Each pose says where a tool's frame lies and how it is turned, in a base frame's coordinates. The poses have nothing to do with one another.
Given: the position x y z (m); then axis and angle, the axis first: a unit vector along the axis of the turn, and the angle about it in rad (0 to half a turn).
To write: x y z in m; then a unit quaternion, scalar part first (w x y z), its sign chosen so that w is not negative. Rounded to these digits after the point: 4 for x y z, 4 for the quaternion.
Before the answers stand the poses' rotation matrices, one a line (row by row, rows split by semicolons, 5 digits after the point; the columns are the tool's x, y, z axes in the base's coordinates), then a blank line. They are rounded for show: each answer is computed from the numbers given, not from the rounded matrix.
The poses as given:
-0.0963 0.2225 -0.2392 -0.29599 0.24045 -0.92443 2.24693
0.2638 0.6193 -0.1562 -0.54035 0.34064 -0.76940 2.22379
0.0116 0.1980 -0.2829 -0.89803 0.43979 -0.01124 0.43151
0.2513 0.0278 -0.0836 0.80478 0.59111 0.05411 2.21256
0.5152 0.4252 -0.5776 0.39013 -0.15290 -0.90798 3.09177
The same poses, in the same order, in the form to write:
-0.48335 0.60535 0.63240; -0.83676 -0.53179 -0.13051; 0.25730 -0.59225 0.76357
-0.13819 0.31521 0.93891; -0.90701 -0.42103 0.00786; 0.39778 -0.85051 0.34408
0.98226 -0.03150 0.18486; -0.04090 0.92606 0.37514; -0.18301 -0.37605 0.90835
0.43675 0.71713 0.54311; 0.80382 -0.04004 -0.59353; -0.40389 0.69579 -0.59393
-0.69455 -0.07401 -0.71563; -0.16445 -0.95203 0.25806; -0.70040 0.29692 0.64906

-0.0963 0.2225 -0.2392 0.4326 -0.2669 0.2168 -0.8335
0.2638 0.6193 -0.1562 0.4430 -0.4844 0.3054 -0.6898
0.0116 0.1980 -0.2829 0.9768 -0.1923 0.0942 -0.0024
0.2513 0.0278 -0.0836 0.4480 0.7195 0.5285 0.0484
0.5152 0.4252 -0.5776 0.0249 0.3900 -0.1529 -0.9077

